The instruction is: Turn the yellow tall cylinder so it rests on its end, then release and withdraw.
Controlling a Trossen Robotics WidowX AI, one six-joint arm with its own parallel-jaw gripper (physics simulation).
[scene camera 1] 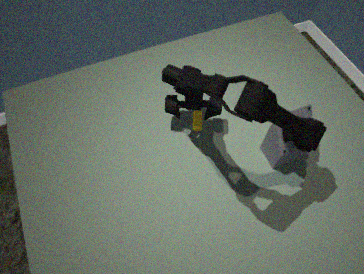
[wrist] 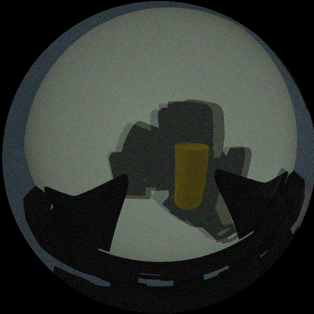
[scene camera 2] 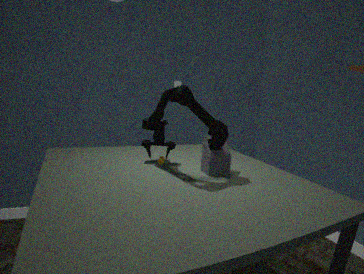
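Note:
The yellow tall cylinder (scene camera 1: 197, 121) (scene camera 2: 161, 160) (wrist: 191, 177) lies on its side on the table, in the arm's shadow. In scene camera 2 its round end faces the camera. My gripper (scene camera 1: 196, 116) (scene camera 2: 159, 157) (wrist: 172, 176) is open and empty, pointing down low over the cylinder, with one finger to each side. In the wrist view the cylinder shows between the fingertips, nearer the right one. In scene camera 1 the gripper hides part of the area around the cylinder's far end. Whether a fingertip touches the cylinder is too dark to tell.
The arm's pale grey base block (scene camera 1: 273, 146) (scene camera 2: 216, 162) stands on the table (scene camera 1: 110, 200) (scene camera 2: 110, 215), to the right of the cylinder. The table's far edge runs behind the gripper. The arm arches from the base over to the cylinder and casts a long shadow.

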